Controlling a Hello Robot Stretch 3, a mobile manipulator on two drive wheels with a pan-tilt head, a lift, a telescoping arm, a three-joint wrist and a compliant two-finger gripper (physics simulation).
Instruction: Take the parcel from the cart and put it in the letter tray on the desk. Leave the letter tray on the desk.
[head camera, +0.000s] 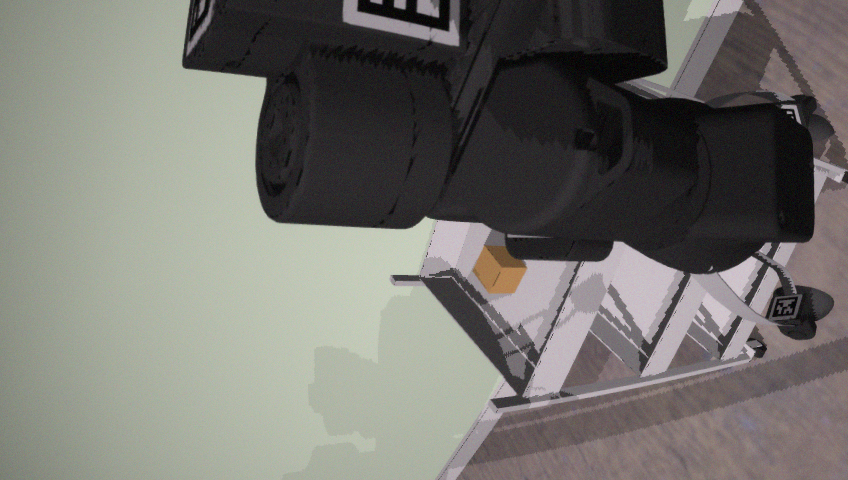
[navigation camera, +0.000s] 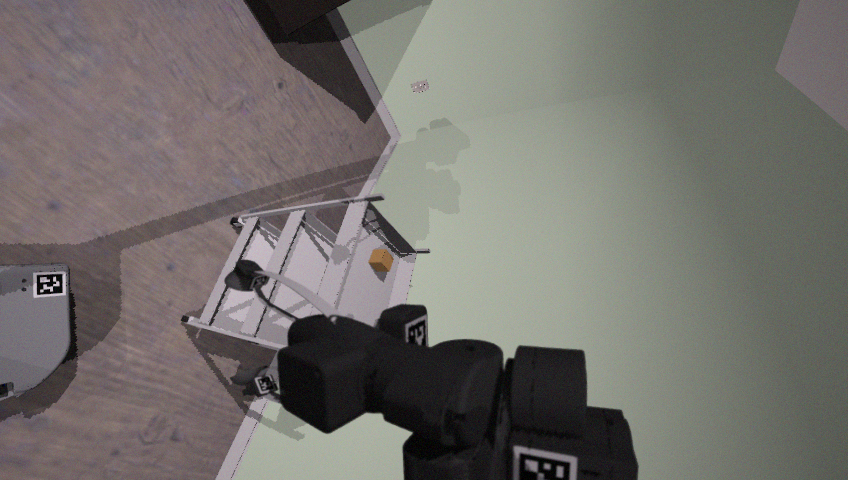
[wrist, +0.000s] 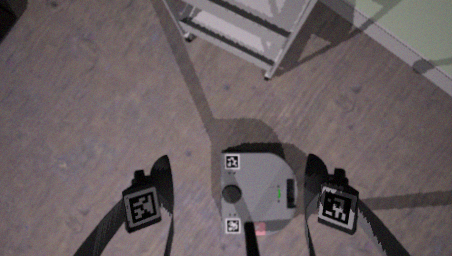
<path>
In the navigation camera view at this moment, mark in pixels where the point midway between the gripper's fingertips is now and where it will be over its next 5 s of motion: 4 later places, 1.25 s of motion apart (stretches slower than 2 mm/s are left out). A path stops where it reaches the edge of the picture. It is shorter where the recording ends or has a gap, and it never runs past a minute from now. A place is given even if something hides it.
My gripper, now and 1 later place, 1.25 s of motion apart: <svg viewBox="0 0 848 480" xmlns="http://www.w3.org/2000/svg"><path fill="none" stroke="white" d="M239 325L206 440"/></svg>
</path>
